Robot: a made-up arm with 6 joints.
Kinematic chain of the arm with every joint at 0, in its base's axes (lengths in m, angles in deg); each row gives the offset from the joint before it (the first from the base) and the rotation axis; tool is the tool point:
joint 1: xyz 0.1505 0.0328 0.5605 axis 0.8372 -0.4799 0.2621
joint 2: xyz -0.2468 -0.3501 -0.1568 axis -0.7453 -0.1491 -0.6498
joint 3: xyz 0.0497 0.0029 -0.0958 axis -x
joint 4: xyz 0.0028 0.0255 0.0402 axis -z
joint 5: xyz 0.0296 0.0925 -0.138 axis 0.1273 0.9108 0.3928
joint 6: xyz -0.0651 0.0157 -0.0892 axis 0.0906 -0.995 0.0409
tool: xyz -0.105 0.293 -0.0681
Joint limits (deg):
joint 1: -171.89..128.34
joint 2: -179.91..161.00
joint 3: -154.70..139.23
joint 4: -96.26..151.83
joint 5: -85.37..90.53
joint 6: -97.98..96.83
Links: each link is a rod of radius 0.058 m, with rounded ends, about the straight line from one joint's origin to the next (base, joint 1, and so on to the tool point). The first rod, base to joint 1, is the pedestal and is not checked.
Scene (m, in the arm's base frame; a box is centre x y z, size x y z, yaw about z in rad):
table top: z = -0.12
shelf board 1: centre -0.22 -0.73 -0.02 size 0.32 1 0.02 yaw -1.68
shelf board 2: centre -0.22 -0.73 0.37 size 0.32 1 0.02 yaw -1.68
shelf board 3: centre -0.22 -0.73 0.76 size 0.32 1 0.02 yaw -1.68
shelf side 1: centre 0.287 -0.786 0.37 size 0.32 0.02 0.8 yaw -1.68
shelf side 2: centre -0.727 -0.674 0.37 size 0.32 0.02 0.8 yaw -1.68
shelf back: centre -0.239 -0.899 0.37 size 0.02 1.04 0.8 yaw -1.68
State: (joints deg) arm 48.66 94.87 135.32 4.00 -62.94 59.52
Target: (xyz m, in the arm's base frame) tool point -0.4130 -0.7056 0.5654
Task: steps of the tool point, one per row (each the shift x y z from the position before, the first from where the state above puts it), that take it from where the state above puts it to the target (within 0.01 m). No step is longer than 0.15 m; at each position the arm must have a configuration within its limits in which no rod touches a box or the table.
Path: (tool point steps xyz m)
1: 0.0018 0.0929 -0.0167
2: 0.0099 0.0985 -0.0005
3: 0.0198 0.0970 0.0173
4: -0.0863 -0.0391 0.0784
5: -0.0795 -0.0199 0.0932
6: -0.0701 0.0012 0.1035
7: -0.0584 0.0228 0.1086
8: -0.0292 -0.1008 -0.0002
9: -0.0099 -0.1005 0.0009
10: 0.0068 -0.0932 -0.0006

